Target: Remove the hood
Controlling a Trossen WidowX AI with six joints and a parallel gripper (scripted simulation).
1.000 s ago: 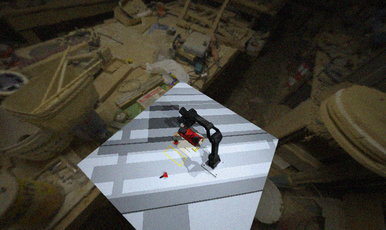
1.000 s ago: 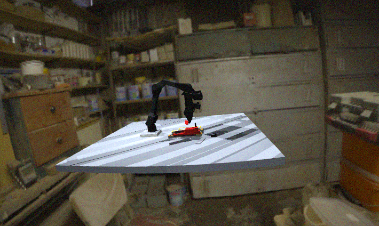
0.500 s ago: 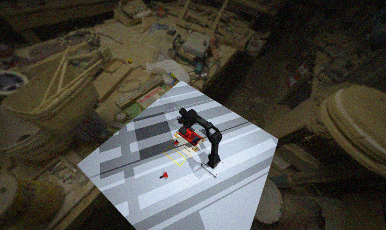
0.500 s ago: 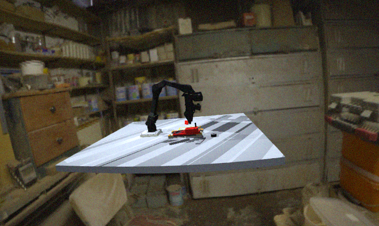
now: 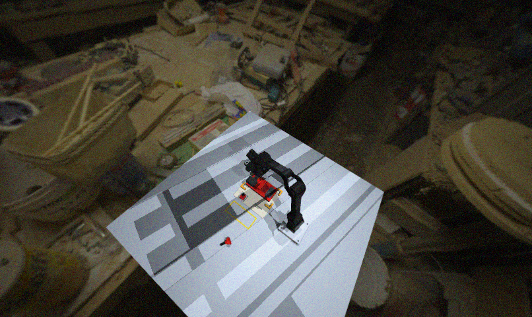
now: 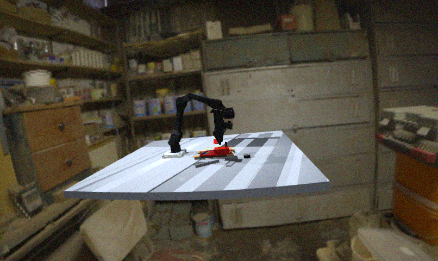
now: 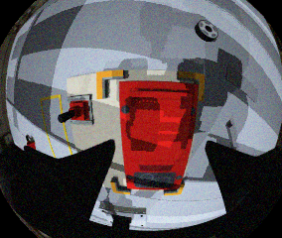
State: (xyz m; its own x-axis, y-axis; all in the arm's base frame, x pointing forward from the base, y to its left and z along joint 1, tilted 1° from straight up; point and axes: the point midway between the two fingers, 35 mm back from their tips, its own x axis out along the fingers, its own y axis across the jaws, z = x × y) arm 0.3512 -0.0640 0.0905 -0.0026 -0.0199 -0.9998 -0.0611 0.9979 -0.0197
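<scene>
Right now my gripper tip is 4 cm above the red hood. Also, from my gripper tip: black wheel (17 cm ahead, 7 cm to the right, 7 cm below).
</scene>
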